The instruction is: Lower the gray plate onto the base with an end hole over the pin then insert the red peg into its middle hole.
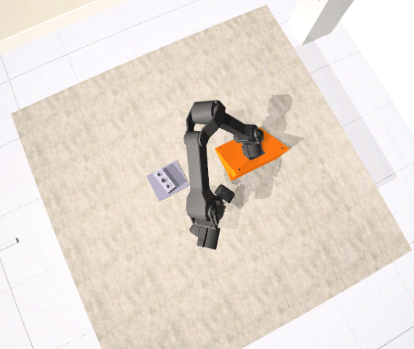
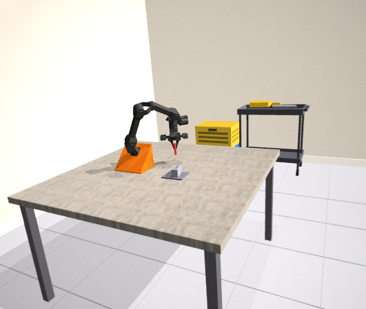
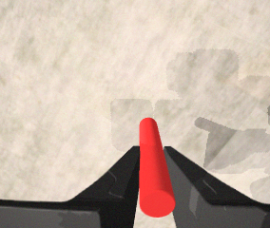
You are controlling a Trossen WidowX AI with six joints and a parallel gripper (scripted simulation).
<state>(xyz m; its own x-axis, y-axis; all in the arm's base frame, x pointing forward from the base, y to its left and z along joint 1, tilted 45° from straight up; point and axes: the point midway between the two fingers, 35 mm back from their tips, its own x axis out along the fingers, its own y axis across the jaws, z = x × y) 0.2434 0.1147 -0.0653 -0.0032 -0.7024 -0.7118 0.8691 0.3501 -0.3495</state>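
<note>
Now: the gray plate 11 cm ahead of my gripper tip, 19 cm to the right of it and 7 cm below it. The rest, counted from my gripper tip: red peg (right at my gripper tip).
</note>
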